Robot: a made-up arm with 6 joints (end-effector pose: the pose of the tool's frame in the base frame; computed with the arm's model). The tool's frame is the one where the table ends.
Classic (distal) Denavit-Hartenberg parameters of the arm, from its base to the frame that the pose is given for. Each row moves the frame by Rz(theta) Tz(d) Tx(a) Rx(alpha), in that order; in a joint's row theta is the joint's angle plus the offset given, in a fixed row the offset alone. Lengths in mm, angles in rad.
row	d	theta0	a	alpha
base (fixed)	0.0	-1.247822	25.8	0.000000
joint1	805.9	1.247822	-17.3	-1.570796
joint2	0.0	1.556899	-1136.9	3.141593
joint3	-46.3	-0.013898	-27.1	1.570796
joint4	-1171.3	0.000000	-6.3	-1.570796
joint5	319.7	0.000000	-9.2	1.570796
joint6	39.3	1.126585	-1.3	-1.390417
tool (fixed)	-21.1	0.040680	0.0	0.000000
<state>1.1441 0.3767 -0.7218 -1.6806 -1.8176 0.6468</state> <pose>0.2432 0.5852 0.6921 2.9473 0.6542 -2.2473</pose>
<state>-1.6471 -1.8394 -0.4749 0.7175 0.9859 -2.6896</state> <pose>-0.1068 1.0939 1.6395 0.9238 0.0969 -0.7638</pose>
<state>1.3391 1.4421 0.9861 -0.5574 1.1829 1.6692</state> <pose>0.7048 1.9381 0.3014 0.8325 -0.5466 -1.1920</pose>
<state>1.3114 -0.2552 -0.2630 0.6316 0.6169 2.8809</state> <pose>0.4289 0.7025 2.1219 2.8427 0.0083 -3.0554</pose>
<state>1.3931 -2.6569 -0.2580 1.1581 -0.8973 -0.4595</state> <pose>-0.2287 -1.6000 0.3347 2.1817 0.7257 0.0722</pose>
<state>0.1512 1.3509 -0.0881 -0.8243 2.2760 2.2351</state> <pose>1.0256 -0.0349 -0.1371 1.8437 -0.8164 2.2435</pose>
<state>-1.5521 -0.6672 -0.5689 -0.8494 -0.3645 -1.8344</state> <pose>-0.1697 -0.4529 1.6279 -2.8186 0.0202 0.2550</pose>
